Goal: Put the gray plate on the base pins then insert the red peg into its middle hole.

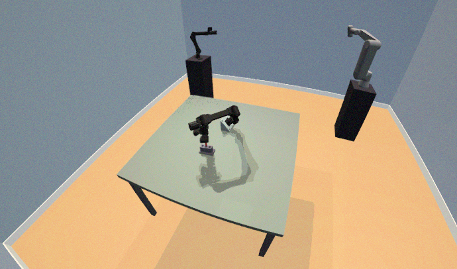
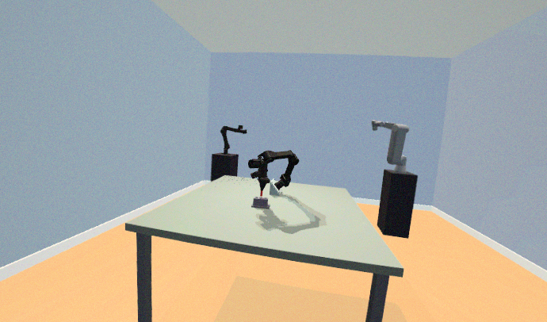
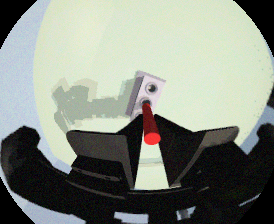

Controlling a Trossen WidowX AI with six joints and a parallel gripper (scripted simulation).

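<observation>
Right now my gripper tip is right at the red peg.
</observation>
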